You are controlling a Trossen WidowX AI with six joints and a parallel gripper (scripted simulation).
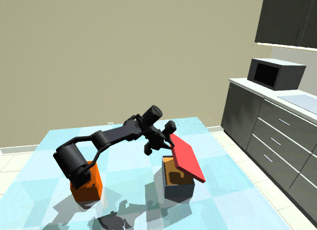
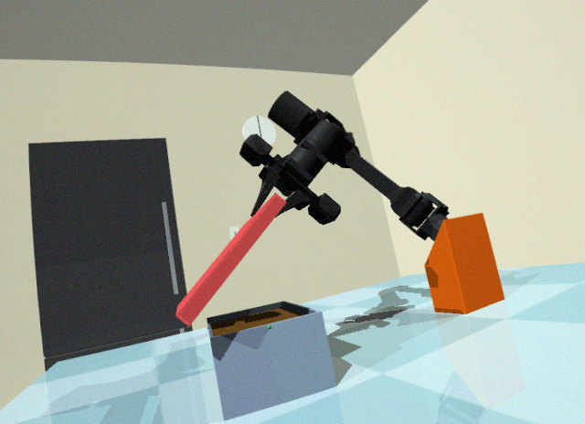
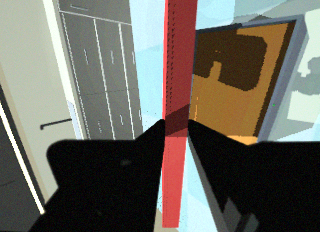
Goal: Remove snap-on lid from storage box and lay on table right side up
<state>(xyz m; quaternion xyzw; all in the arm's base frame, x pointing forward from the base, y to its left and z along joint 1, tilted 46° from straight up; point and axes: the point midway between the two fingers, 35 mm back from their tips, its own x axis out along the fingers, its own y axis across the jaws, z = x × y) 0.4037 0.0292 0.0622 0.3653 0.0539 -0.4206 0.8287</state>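
The red lid is 6 cm ahead of my gripper tip, 5 cm below it and 1 cm to the right of it. Also, from my gripper tip: storage box 19 cm below, 3 cm ahead, 1 cm to the right.
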